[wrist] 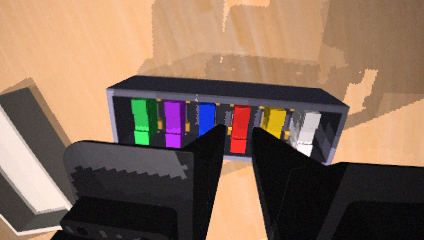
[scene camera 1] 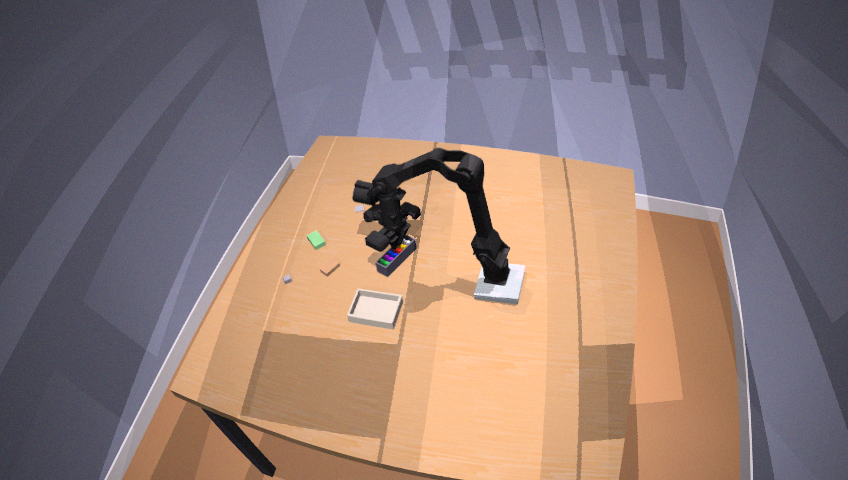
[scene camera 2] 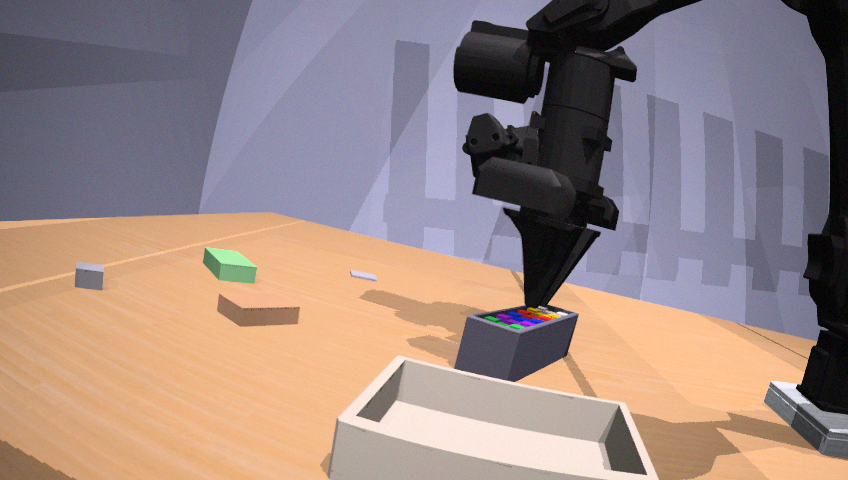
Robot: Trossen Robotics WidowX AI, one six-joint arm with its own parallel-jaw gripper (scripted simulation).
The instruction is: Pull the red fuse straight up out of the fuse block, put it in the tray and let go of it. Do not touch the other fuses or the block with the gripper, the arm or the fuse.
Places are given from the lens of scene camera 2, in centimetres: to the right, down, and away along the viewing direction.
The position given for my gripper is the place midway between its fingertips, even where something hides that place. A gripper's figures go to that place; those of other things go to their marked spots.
my gripper [scene camera 2: 535,306]: 9, 5, 45
small grey cube [scene camera 2: 87,276]: -25, 3, 34
green block [scene camera 2: 226,265]: -18, 2, 49
brown block [scene camera 2: 262,309]: -11, 5, 39
The marked spots on the small grey cube and the green block are 16 cm apart.
